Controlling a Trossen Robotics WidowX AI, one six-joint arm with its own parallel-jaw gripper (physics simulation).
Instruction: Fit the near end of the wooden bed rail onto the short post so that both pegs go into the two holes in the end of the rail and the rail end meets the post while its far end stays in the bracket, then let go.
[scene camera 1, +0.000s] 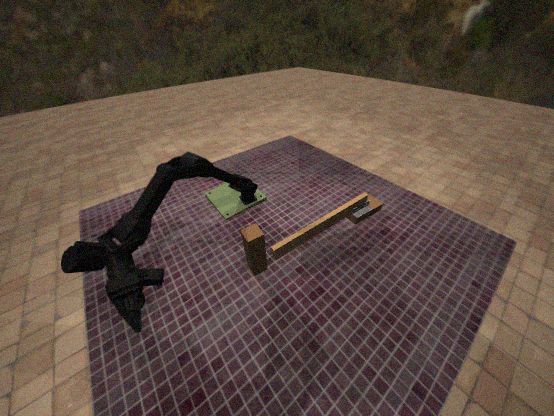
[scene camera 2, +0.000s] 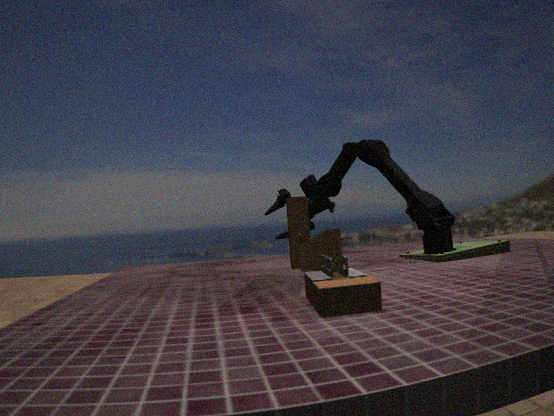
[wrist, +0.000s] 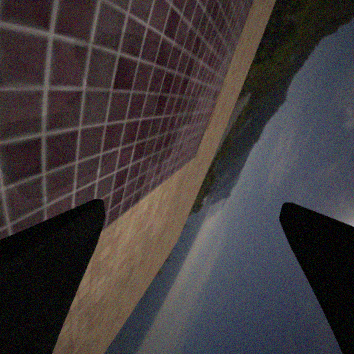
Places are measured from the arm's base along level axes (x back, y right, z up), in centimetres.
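Pixels of known places: gripper, fingertip midpoint: (scene camera 1: 137, 329) (scene camera 2: 270, 226) (wrist: 194, 209); arm's base, origin of the base link: (scene camera 1: 248, 198) (scene camera 2: 439, 251).
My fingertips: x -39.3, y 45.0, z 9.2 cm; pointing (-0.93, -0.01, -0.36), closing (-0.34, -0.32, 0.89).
For each thing: its top centre in the pictures, then the offset to it from my fingertips. "spot": a spot on its surface instead. Level surfaces: height alone.
- short post, surface spot: (scene camera 2: 298, 225) spot: dx +6.0, dy -35.2, dz +0.0 cm
- metal bracket, surface spot: (scene camera 2: 328, 266) (scene camera 1: 363, 205) spot: dx +5.4, dy -81.5, dz -5.7 cm
- low wooden block, middle of its top: (scene camera 2: 337, 277) (scene camera 1: 363, 205) dx +6.4, dy -83.1, dz -7.2 cm
- purple tiled surface, its level: dz -10.8 cm
The wooden bed rail (scene camera 1: 320, 225) (scene camera 2: 326, 244) runs from beside the short post (scene camera 1: 255, 252) (scene camera 2: 298, 225) to the metal bracket (scene camera 1: 363, 210) (scene camera 2: 327, 266), where its far end sits. The near end is close to the upright post, with a narrow gap showing in scene camera 1. The pegs and the end holes cannot be made out. My gripper (scene camera 2: 271, 226) (wrist: 194, 209) is open and empty, its fingers wide apart. It hangs beyond the post in scene camera 2, away from the rail. Rail and post do not show in the wrist view.
The bracket is on a low wooden block (scene camera 1: 378, 206) (scene camera 2: 350, 300). The arm's base stands on a green plate (scene camera 1: 226, 204) (scene camera 2: 480, 248) behind the post in scene camera 1. The purple tiled surface (scene camera 1: 320, 340) (scene camera 2: 165, 350) (wrist: 65, 110) lies under everything, with tan paving around it.
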